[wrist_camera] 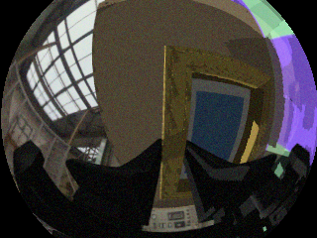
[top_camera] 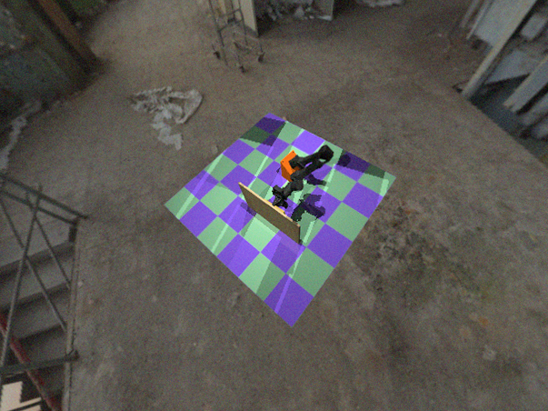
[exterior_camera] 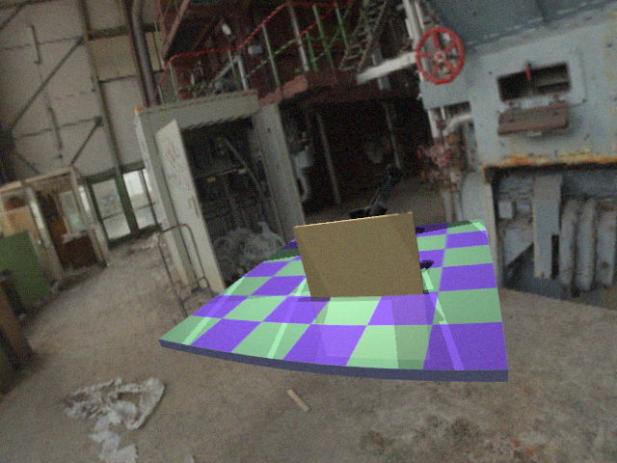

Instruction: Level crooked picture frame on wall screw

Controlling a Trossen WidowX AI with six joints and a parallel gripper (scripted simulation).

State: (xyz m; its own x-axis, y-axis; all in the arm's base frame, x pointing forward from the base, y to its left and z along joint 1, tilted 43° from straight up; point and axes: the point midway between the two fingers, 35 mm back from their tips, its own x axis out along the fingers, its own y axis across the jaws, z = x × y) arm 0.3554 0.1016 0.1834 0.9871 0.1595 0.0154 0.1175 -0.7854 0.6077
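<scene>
Now: gripper tip 1 cm to the right of the picture frame and 5 cm above it. Also, from my gripper tip: tan wall board (2 cm ahead, 1 cm to the right, 7 cm below).
</scene>
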